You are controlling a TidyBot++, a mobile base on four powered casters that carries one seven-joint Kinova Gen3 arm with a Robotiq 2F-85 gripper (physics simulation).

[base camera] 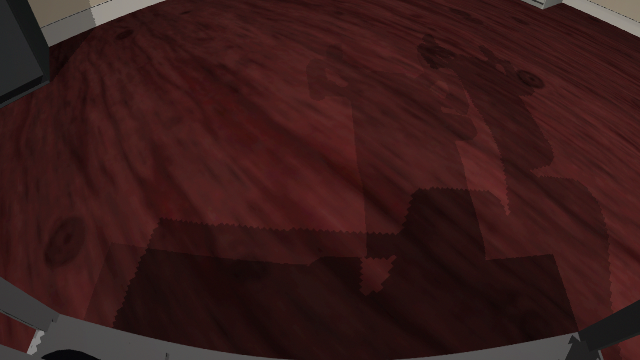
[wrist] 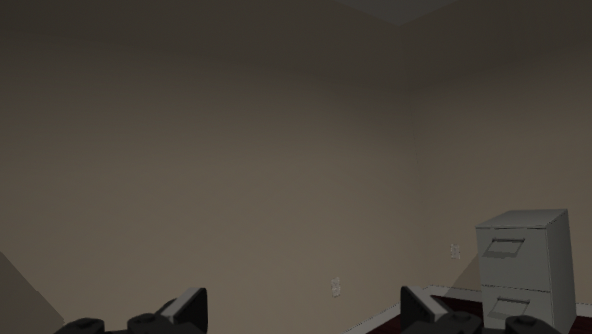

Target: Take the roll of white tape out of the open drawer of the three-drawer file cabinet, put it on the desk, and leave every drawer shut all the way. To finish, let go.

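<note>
A light grey file cabinet (wrist: 515, 270) stands at the lower right of the wrist view, some distance away near the room corner. Its top drawer (wrist: 535, 265) and the drawer below it look flush with the front, each with a bar handle. The cabinet's lower part is cut off by the frame edge, so I cannot tell how any drawer there stands. My gripper (wrist: 303, 309) is open, its two fingers wide apart with a wall behind them and nothing between them. The roll of white tape and the desk do not show in either view.
In the base camera view, a dark box-shaped object (base camera: 20, 55) stands at the upper left, and the bottom of a grey object (base camera: 544, 3) shows at the top right. Robot shadows lie on the red wood floor (base camera: 225, 150). Two wall outlets (wrist: 335, 287) (wrist: 455, 251) show in the wrist view.
</note>
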